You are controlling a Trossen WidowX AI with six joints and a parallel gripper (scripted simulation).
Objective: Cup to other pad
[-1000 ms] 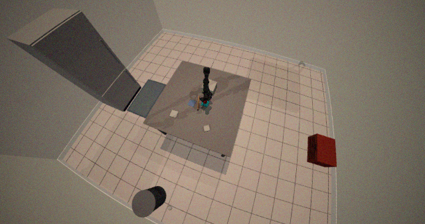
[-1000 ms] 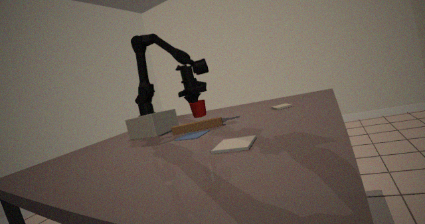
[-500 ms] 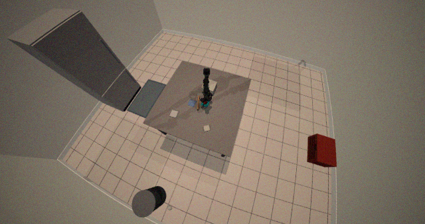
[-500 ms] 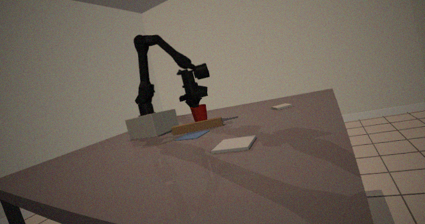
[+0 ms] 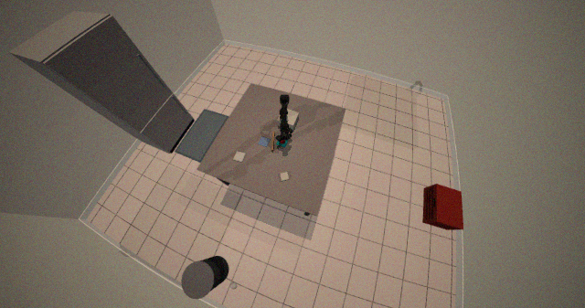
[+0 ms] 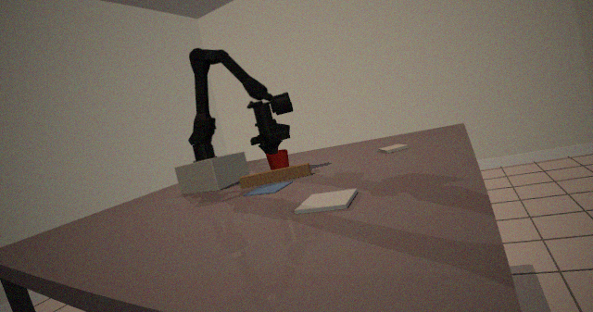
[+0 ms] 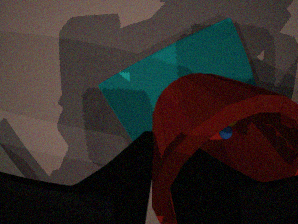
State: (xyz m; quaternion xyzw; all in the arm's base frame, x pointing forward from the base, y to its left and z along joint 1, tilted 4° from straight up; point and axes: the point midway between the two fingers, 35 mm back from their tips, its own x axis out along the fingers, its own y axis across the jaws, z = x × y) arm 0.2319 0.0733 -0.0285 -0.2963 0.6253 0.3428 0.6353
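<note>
My gripper tip is 20 mm short of the cup and 20 mm to the left of it. Also, from my gripper tip: blue pad (70 mm ahead, 210 mm to the right, 50 mm below); wooden bar (40 mm ahead, 120 mm to the right, 40 mm below); teal pad (20 mm ahead, 20 mm to the right, 50 mm below).
</note>
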